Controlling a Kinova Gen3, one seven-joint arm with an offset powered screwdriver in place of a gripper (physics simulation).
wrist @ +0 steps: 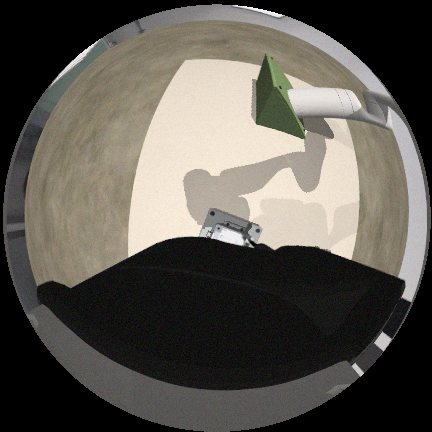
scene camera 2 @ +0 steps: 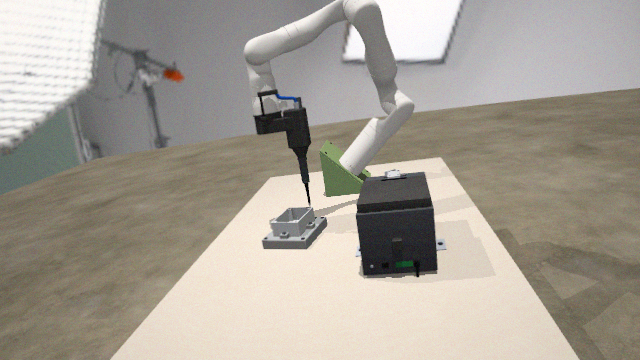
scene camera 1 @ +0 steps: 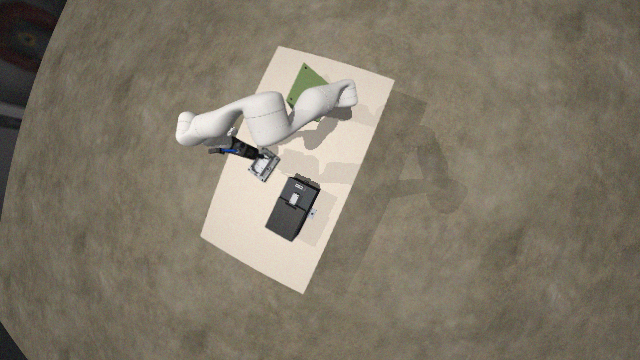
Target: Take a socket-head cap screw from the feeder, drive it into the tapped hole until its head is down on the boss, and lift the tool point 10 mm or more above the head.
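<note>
My gripper, a black powered screwdriver [scene camera 1: 263, 156] [scene camera 2: 309, 203] [wrist: 253, 243], points down with its thin bit. In the second scene view its tip is close above the far right corner of the grey housing [scene camera 1: 258, 165] [scene camera 2: 289, 229] [wrist: 218, 218]. A tiny pale spot shows at the tip; whether it is a screw is too small to tell. The housing has a raised square wall on a base flange with small bosses; the tapped hole under the tip cannot be made out. The black screw feeder [scene camera 1: 286, 218] [scene camera 2: 397, 237] stands apart, to the right in the second scene view.
The white arm [scene camera 1: 267, 120] [scene camera 2: 378, 47] [wrist: 322, 102] rises from a green wedge mount [scene camera 1: 300, 86] [scene camera 2: 337, 176] [wrist: 274, 107] at the far end of the pale table top [scene camera 1: 240, 220] [scene camera 2: 280, 305] [wrist: 165, 150]. Metal tabs stick out from the feeder's sides. The tool's black body covers the lower wrist view.
</note>
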